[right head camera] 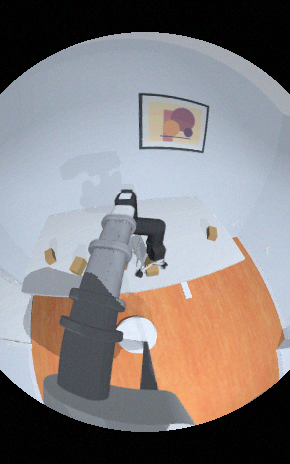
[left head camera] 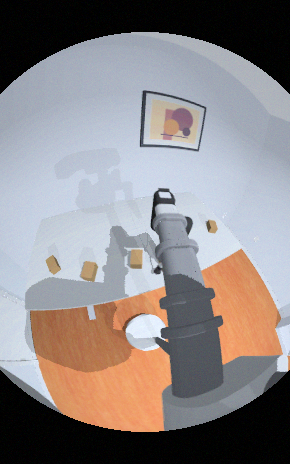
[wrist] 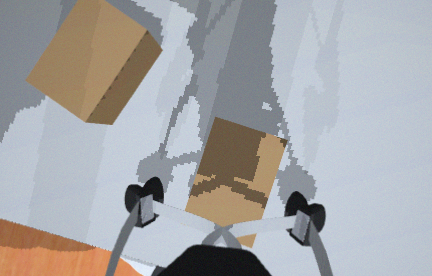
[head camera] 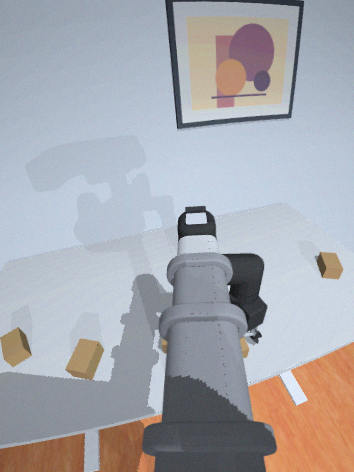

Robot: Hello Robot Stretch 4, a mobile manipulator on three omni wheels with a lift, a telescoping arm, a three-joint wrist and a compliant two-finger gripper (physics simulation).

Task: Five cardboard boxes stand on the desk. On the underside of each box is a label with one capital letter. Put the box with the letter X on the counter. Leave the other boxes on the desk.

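Frame: origin at the robot's base, x ahead, y left, z up, level; metres.
Seen in the pictures: gripper, fingertip midpoint: (right head camera: 151, 271) (wrist: 223, 200); robot's base, link origin: (right head camera: 136, 333) (left head camera: 145, 331).
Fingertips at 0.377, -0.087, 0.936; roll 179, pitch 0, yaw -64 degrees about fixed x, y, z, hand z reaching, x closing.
Note:
Offsets run from my fingertips to a thing's middle, as dx, dy, dz. Level surfaces: height alone.
Five cardboard boxes are on the desk @[dz -0.014] (head camera: 280, 235) (left head camera: 70, 215) (right head camera: 185, 215). My gripper (right head camera: 152, 269) (wrist: 223, 200) is open, its fingertips apart on either side of one box @[+0.024, +0.005, +0.011] (head camera: 244, 347) (right head camera: 152, 271) (wrist: 235, 170), with gaps beside it. Left of it is a second box @[+0.049, +0.160, +0.011] (left head camera: 136, 259) (wrist: 90, 60), mostly behind the arm in the head camera view. Two more boxes stand farther left, the nearer @[-0.029, +0.404, +0.011] (head camera: 86, 358) (left head camera: 89, 271) (right head camera: 78, 266) and the outer @[-0.009, +0.653, +0.011] (head camera: 15, 346) (left head camera: 53, 264) (right head camera: 50, 256). The fifth box @[+0.290, -0.405, +0.011] (head camera: 330, 265) (left head camera: 212, 226) (right head camera: 212, 233) is far right. Underside labels are hidden. I cannot identify the counter.
The telescoping arm (head camera: 202, 360) (left head camera: 181, 265) (right head camera: 106, 260) reaches over the desk. A framed picture (head camera: 174, 65) (left head camera: 143, 120) (right head camera: 141, 120) hangs on the wall behind. A round white object (left head camera: 144, 327) (right head camera: 135, 330) is below the desk's front edge, over the wooden floor @[dz -0.963] (head camera: 320, 425) (left head camera: 100, 390) (right head camera: 220, 340).

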